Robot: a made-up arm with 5 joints.
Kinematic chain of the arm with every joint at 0, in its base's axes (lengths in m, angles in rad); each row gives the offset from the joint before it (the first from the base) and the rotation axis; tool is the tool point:
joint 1: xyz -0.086 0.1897 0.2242 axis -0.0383 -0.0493 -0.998
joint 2: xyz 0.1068 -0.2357 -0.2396 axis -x
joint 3: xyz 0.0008 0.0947 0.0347 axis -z
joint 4: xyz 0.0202 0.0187 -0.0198 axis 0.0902 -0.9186 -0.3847
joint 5: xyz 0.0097 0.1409 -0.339 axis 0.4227 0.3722 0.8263
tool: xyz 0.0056 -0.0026 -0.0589
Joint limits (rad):
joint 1: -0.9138..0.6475
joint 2: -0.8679..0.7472
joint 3: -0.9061..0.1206
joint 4: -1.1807..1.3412
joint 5: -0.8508..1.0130
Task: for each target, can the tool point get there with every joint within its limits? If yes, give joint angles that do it. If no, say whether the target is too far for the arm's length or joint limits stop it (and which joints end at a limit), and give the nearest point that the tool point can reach.
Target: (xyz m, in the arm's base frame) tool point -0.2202 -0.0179 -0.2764
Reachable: yes | joints -0.1713 -0.2504 -0.6197 -0.8808 -0.2880
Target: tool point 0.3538 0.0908 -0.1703
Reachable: yes | joints 0.3682 -0.1315 -0.2402 0.9338 -0.3497
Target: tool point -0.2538 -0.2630 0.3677
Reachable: no: joint limits stop it (at a limit: joint 2, joint 3, joint 4, joint 5) | nearest point -0.2599 -0.2600 0.0040 | short by 0.364 m
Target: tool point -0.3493 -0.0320 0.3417
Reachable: no: joint limits stop it (at a limit: joint 2, joint 3, joint 4, joint 5) | nearest point -0.2844 0.0180 0.0363 | short by 0.316 m
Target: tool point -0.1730 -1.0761 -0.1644
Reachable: no: too far | nearest point -0.1270 -0.3064 -0.1217 | short by 0.772 m
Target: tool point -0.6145 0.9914 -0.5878
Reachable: no: too far | nearest point -0.1280 0.5126 -0.2545 | short by 0.760 m
